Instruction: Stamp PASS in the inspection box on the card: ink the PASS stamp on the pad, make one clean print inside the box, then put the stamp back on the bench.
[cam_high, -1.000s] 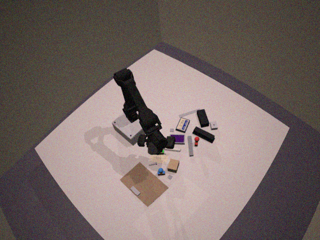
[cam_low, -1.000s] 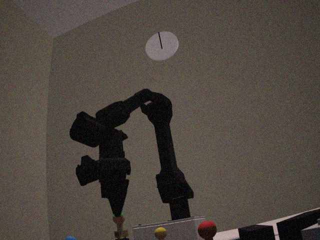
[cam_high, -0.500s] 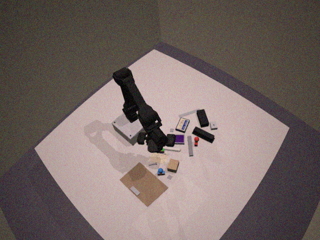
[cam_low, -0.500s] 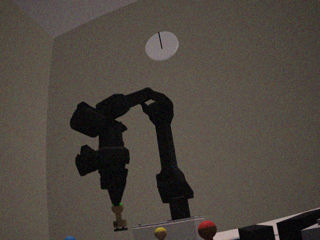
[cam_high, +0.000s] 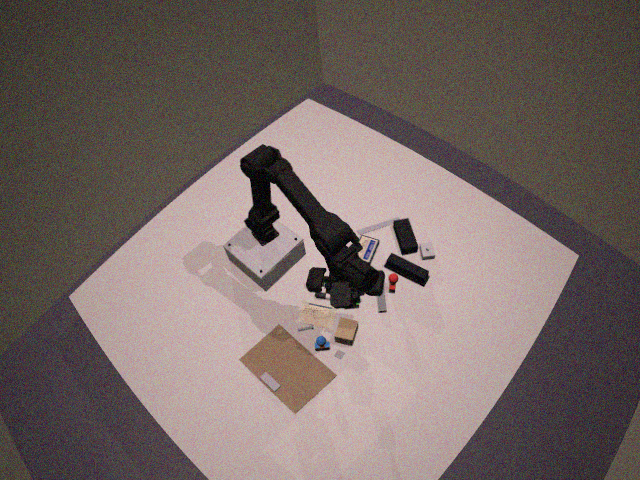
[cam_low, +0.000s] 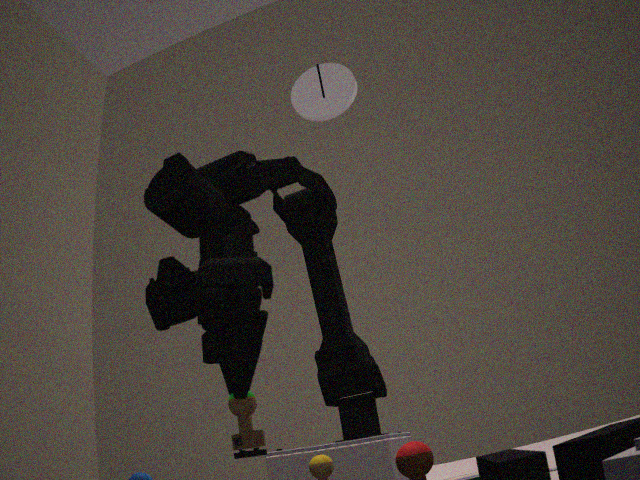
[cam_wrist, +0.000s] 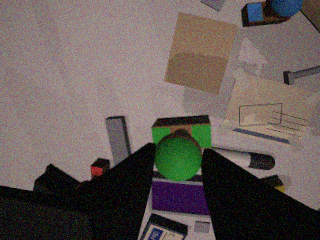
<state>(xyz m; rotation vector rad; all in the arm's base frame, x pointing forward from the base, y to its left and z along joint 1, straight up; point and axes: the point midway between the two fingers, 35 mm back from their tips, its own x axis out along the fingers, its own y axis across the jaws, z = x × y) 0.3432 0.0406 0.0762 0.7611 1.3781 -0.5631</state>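
Now: gripper tip 100 mm above the wooden block, 40 mm to the left of it and 30 mm short of it. From my gripper tip the other things lie so: pale card: 120 mm below, 70 mm to the right, 70 mm behind; green stamp: 30 mm below; pen: 110 mm below, 90 mm behind.
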